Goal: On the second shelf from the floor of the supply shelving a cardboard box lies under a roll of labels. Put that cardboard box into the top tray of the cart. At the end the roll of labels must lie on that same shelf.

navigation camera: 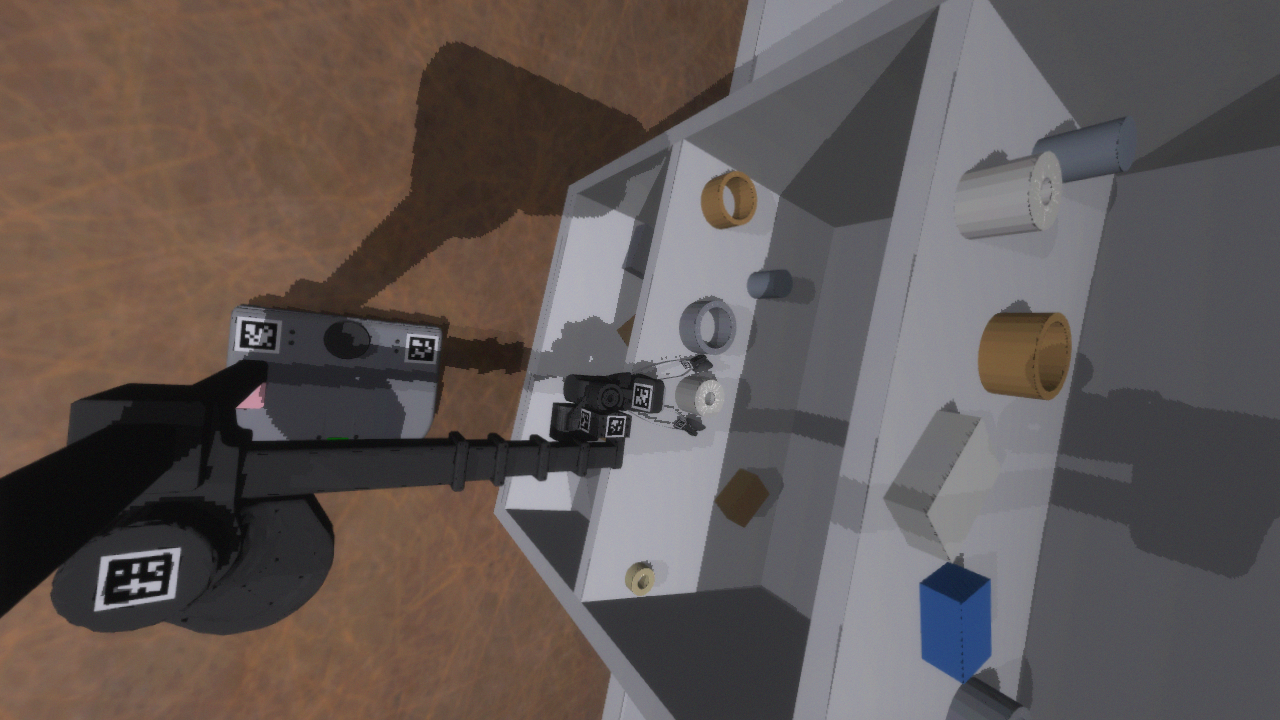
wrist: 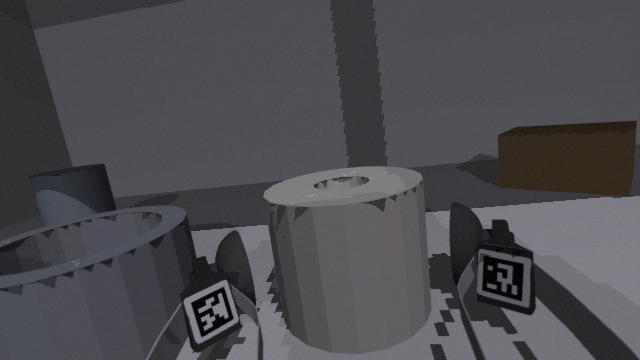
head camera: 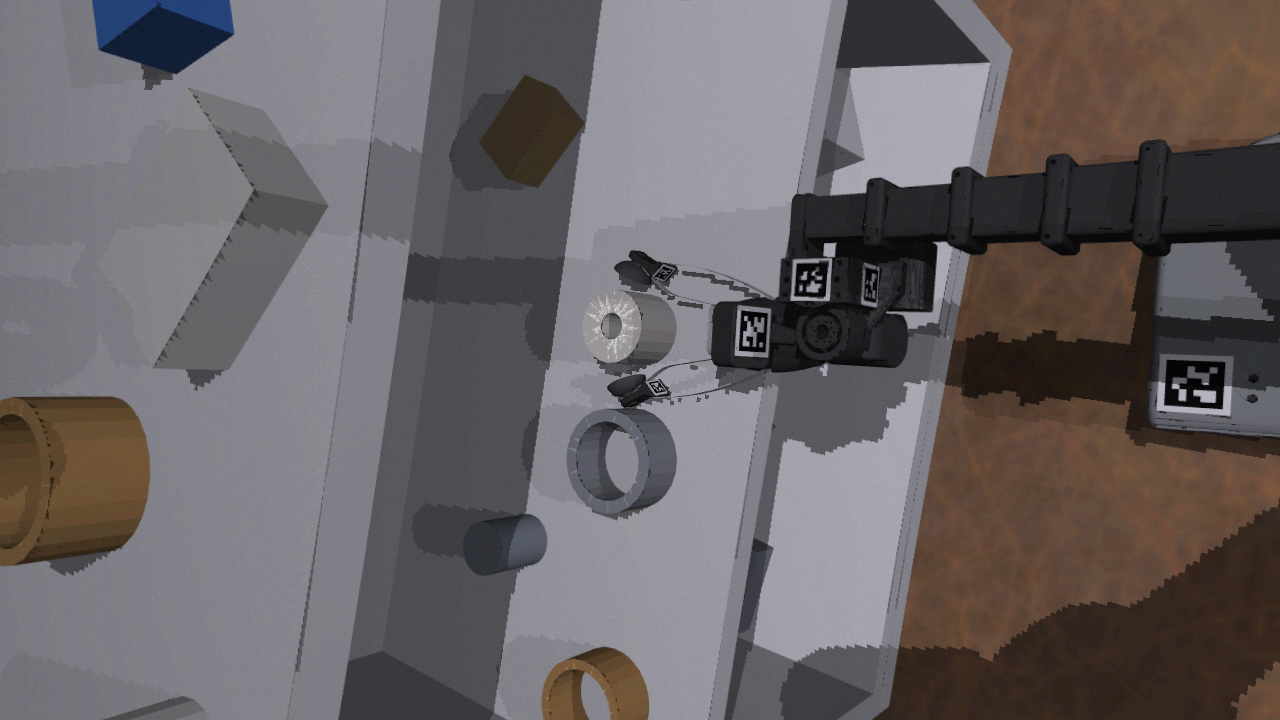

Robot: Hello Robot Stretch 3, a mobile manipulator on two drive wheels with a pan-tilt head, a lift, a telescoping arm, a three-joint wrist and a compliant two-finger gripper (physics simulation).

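Places are measured from the robot's base along level axes (x ahead, y left, z up), in millimetres.
Pixels of known places: gripper, between the fingertips: [navigation camera: 706, 395] [head camera: 615, 328]; robot's base, origin of its link: [navigation camera: 346, 338].
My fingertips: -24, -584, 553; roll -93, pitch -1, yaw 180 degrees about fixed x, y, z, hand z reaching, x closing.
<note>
Ahead of a thing's pixels: the offset from my fingertips to its top centre, as dx, dy, dz. "spot": to the spot under its first point. Level surfaces: height alone.
The white roll of labels {spot: +0, +47, +41} [head camera: 629, 327] [navigation camera: 699, 394] [wrist: 350, 265] stands upright on the shelf {dz -20} [head camera: 707, 179] [navigation camera: 662, 501]. My gripper [head camera: 629, 328] [navigation camera: 693, 394] [wrist: 346, 243] is open, with one finger on each side of the roll; the wrist view shows a gap at both sides. A brown cardboard box {-206, -124, +31} [head camera: 532, 131] [navigation camera: 742, 497] [wrist: 565, 159] lies farther back on the same shelf, in shadow, to the right in the wrist view. No roll lies on it. The cart cannot be made out.
A grey ring [head camera: 622, 461] [navigation camera: 708, 325] [wrist: 75, 280] stands close beside one finger. A grey cylinder {+234, -118, +51} [head camera: 505, 544] [navigation camera: 768, 283] [wrist: 75, 192] stands behind it. An orange ring [head camera: 595, 689] [navigation camera: 728, 199] is farther along. The shelf above holds a blue box {-173, +14, +478} [navigation camera: 955, 622] and other things.
</note>
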